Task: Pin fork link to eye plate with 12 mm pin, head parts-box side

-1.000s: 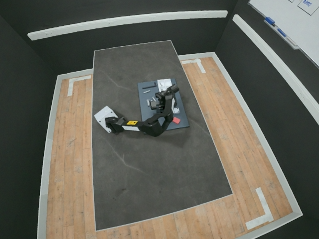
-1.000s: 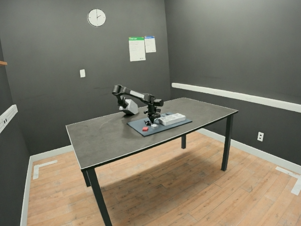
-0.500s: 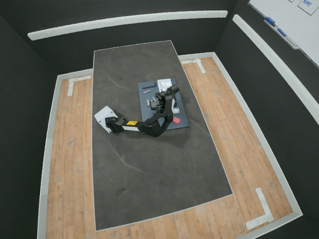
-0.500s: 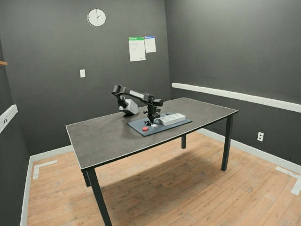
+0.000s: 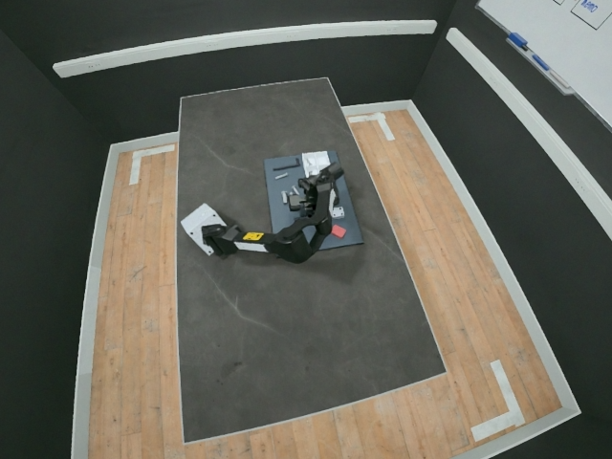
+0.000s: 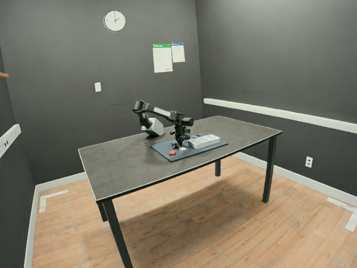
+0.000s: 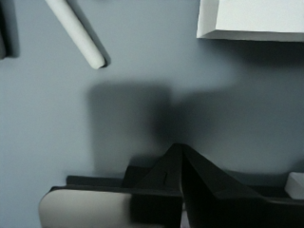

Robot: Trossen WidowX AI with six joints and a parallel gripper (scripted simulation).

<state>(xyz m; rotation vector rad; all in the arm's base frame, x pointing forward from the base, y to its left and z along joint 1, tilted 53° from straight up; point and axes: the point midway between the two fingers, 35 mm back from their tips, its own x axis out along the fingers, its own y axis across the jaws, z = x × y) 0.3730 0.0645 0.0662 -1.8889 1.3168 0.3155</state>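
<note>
Now: hand 10 mm short of the eye plate, 40 mm to the left of it and 30 mm above it. Round my hand: grey block: 80 mm ahead, 50 mm to the right, 20 mm below; red block: 50 mm ahead, 130 mm to the right, 30 mm below; blue-grey mat: 20 mm ahead, 70 mm to the left, 40 mm below.
</note>
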